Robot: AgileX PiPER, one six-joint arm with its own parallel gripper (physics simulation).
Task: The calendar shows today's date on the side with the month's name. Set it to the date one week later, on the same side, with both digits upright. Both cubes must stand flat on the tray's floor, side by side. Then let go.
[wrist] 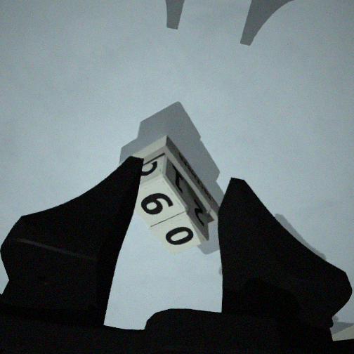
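The calendar tray (159, 146) stands near the middle of the wrist view, turned diagonally, with small dark lettering along its shaded right side. Two pale cubes sit side by side at it. One cube (169, 191) shows a 6 on its bright upper face, and the other cube (179, 236) shows a 0. On the shaded side with the lettering, the 6 cube has a stroke like a 1 and the 0 cube has a 2. Another digit shows partly beside the left fingertip. My gripper (182, 186) is open, its fingers apart in view on either side of the calendar; neither visibly grips it.
The calendar's grey shadow falls on the pale table (75, 100) above and right of it. Two finger-shaped shadows reach in at the top edge. A small part of a pale object (345, 333) shows at the bottom right corner.
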